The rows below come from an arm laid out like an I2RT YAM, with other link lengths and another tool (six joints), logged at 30 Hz.
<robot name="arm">
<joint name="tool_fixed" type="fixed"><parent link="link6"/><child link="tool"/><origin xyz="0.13 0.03 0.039" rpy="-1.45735 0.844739 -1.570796"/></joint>
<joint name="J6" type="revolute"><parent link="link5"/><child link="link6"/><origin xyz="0.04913 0 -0.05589" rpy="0 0 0"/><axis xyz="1 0 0"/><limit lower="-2.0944" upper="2.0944"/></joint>
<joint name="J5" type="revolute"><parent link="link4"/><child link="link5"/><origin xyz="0.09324 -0.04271 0.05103" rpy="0 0 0"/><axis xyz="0 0 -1"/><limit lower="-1.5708" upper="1.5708"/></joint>
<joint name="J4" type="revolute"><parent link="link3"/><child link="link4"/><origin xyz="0.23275 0.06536 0.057" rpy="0 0 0"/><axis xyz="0 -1 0"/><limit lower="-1.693" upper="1.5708"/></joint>
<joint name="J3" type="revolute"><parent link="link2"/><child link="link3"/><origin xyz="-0.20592 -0.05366 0" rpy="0 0 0"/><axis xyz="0 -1 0"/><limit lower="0" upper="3.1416"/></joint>
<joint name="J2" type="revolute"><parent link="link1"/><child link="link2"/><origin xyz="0.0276 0.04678 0.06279" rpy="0 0 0"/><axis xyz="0 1 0"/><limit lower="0" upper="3.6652"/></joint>
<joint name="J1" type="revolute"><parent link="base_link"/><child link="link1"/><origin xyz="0 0 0.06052" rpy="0 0 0"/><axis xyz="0 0 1"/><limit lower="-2.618" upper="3.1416"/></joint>
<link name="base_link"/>
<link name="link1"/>
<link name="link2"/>
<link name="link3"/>
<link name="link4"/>
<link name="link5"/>
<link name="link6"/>
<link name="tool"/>
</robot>
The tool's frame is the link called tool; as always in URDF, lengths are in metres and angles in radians.
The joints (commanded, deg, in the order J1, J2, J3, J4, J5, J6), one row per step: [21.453 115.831 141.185 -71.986 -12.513 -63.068]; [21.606 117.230 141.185 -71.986 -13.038 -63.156]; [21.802 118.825 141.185 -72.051 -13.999 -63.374]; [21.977 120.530 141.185 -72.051 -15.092 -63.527]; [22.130 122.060 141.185 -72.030 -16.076 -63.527]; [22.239 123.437 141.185 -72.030 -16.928 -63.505]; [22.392 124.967 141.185 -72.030 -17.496 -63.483]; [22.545 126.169 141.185 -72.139 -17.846 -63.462]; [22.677 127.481 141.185 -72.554 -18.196 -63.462]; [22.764 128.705 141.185 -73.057 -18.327 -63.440]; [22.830 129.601 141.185 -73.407 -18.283 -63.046]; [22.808 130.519 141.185 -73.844 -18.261 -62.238]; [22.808 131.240 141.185 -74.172 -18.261 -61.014]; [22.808 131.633 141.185 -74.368 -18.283 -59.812]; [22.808 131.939 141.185 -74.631 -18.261 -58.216]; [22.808 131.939 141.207 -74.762 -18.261 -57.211]
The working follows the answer.
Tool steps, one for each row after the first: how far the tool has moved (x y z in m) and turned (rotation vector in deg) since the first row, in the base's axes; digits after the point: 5 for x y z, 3 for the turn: [0.00124 0.00344 -0.01030 -0.201 1.404 0.572]; [0.00126 0.00810 -0.02191 -0.257 3.113 1.562]; [0.00124 0.01295 -0.03399 -0.184 4.936 2.552]; [0.00109 0.01722 -0.04467 -0.026 6.621 3.318]; [0.00088 0.02066 -0.05435 0.108 8.162 3.924]; [0.00098 0.02377 -0.06564 -0.011 9.770 4.374]; [0.00050 0.02600 -0.07489 -0.211 11.111 4.685]; [-0.00105 0.02759 -0.08564 -0.561 12.835 4.969]; [-0.00256 0.02814 -0.09611 -1.058 14.504 5.052]; [-0.00327 0.02837 -0.10374 -1.362 15.841 4.734]; [-0.00374 0.02804 -0.11146 -1.511 17.472 4.003]; [-0.00388 0.02815 -0.11720 -1.380 19.006 2.979]; [-0.00372 0.02843 -0.12012 -1.087 20.101 1.998]; [-0.00350 0.02862 -0.12239 -0.669 21.334 0.667]; [-0.00326 0.02881 -0.12210 -0.306 21.882 -0.150]
Tool pose at each row, in the base's axes (x y z in m, rotation vector in deg; rounded; the steps above come from the unrounded poses): [0.40023 0.26664 0.26297 -119.606 54.259 -27.621]; [0.40148 0.27009 0.25266 -120.592 54.433 -26.028]; [0.40149 0.27474 0.24106 -121.712 54.325 -23.815]; [0.40147 0.27959 0.22898 -122.736 54.275 -21.400]; [0.40132 0.28386 0.21829 -123.520 54.386 -19.182]; [0.40112 0.28730 0.20861 -124.192 54.582 -17.199]; [0.40121 0.29042 0.19732 -125.051 54.965 -15.352]; [0.40073 0.29265 0.18807 -125.826 55.344 -13.887]; [0.39919 0.29423 0.17733 -126.853 55.951 -12.099]; [0.39767 0.29478 0.16686 -127.915 56.740 -10.533]; [0.39696 0.29502 0.15923 -128.535 57.809 -9.419]; [0.39649 0.29468 0.15151 -128.946 59.513 -8.110]; [0.39636 0.29480 0.14576 -128.934 61.510 -6.905]; [0.39651 0.29507 0.14285 -128.627 63.225 -6.064]; [0.39673 0.29526 0.14058 -128.091 65.409 -5.184]; [0.39698 0.29545 0.14086 -127.585 66.637 -4.818]

